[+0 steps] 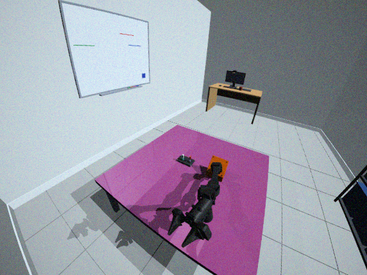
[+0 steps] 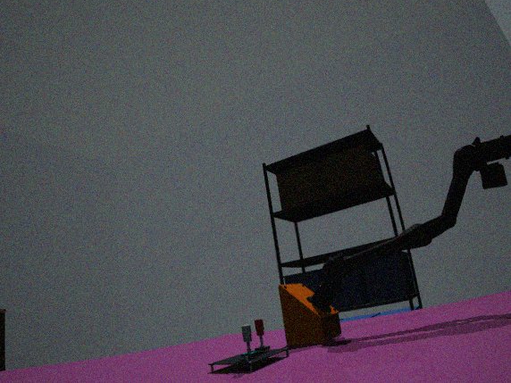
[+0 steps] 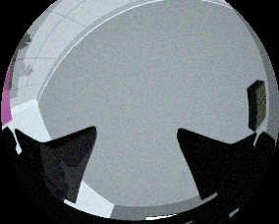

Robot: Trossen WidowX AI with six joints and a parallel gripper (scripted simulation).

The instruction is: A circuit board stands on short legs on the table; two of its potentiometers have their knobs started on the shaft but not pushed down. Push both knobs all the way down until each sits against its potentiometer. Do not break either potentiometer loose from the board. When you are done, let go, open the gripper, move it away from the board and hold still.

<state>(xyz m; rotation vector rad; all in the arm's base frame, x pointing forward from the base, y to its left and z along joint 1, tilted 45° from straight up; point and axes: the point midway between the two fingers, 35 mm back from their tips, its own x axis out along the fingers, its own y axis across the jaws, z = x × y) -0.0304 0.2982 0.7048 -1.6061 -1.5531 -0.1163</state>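
My gripper tip is now 300 mm short of the red knob, 780 mm to the left of it and 310 mm above it.
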